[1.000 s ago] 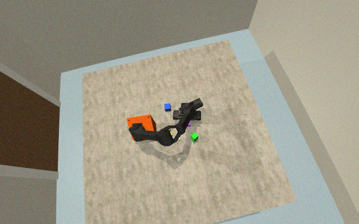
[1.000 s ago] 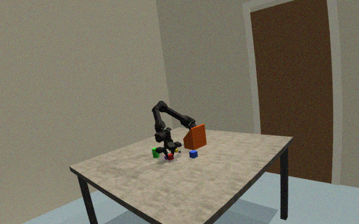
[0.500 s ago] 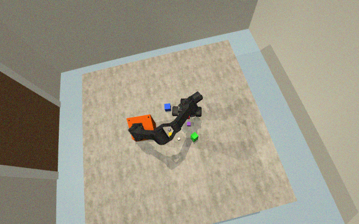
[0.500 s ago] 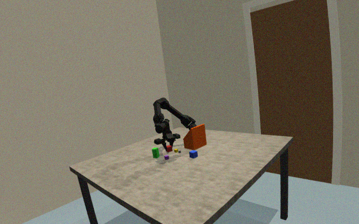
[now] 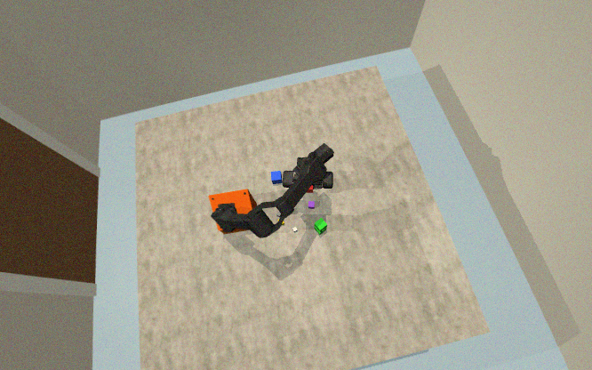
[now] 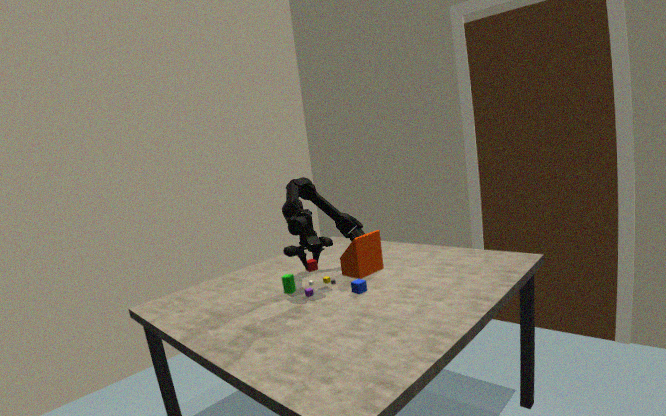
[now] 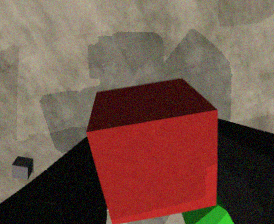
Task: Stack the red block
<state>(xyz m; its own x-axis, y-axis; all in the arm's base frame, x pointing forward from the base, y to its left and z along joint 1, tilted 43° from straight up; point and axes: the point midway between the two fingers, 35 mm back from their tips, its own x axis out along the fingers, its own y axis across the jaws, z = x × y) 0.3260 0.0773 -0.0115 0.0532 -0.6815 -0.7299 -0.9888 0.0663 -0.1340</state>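
The purple cube lies 40 mm to the right of my gripper tip and 110 mm below it. Round my gripper tip: red block 10 mm above; yellow cube 130 mm behind, 100 mm to the right, 110 mm below; blue cube 140 mm behind, 110 mm to the left, 100 mm below.
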